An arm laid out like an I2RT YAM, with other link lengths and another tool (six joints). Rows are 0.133 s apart.
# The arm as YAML. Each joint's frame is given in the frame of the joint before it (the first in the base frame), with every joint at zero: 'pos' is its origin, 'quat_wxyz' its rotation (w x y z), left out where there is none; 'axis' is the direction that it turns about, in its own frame. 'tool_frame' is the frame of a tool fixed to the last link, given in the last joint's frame.
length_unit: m
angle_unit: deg
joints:
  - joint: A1
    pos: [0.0, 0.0, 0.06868]
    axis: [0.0, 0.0, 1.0]
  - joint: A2
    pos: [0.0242, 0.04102, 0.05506]
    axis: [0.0, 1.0, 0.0]
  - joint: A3
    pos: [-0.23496, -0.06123, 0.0]
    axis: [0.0, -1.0, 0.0]
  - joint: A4
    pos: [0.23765, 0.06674, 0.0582]
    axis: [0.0, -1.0, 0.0]
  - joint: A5
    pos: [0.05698, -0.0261, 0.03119]
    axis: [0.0, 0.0, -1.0]
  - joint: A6
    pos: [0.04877, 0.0, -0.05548]
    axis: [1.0, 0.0, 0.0]
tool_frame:
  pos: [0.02, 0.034, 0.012]
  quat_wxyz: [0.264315, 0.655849, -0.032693, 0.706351]
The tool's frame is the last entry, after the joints.
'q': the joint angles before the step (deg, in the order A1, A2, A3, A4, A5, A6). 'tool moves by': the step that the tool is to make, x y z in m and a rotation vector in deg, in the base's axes. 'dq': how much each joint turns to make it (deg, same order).
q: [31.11 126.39 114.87 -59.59 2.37 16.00]
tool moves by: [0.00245 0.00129 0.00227 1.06 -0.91 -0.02]
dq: [-0.08 -0.01 0.26 1.06 -0.43 0.09]
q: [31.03 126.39 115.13 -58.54 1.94 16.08]
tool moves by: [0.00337 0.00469 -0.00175 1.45 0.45 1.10]
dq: [-0.01 1.57 1.84 0.10 -1.77 -0.52]
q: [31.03 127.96 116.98 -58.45 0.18 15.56]
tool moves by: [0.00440 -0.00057 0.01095 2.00 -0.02 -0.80]
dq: [-0.53 0.45 2.90 -1.40 -1.50 0.87]
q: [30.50 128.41 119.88 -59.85 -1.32 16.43]
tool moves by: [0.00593 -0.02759 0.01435 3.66 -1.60 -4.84]
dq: [-3.60 -5.61 -6.31 3.94 -1.75 2.11]
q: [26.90 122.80 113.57 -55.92 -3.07 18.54]
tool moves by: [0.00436 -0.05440 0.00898 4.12 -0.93 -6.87]
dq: [-7.27 -8.27 -10.98 5.29 -3.24 1.15]
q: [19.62 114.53 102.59 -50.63 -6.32 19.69]
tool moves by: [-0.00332 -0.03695 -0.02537 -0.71 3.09 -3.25]
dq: [-5.01 -2.90 -9.31 3.07 -0.97 -1.50]
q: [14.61 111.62 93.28 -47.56 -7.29 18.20]
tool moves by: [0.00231 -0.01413 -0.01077 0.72 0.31 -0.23]
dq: [-2.38 -0.09 -2.75 2.29 -1.58 -1.67]
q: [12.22 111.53 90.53 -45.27 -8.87 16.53]
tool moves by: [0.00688 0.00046 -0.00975 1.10 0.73 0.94]
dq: [-0.44 2.46 0.96 0.88 -1.68 -0.79]
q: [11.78 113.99 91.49 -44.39 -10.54 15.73]
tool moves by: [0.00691 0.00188 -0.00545 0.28 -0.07 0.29]
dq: [0.00 2.02 1.49 0.62 -0.35 -0.17]
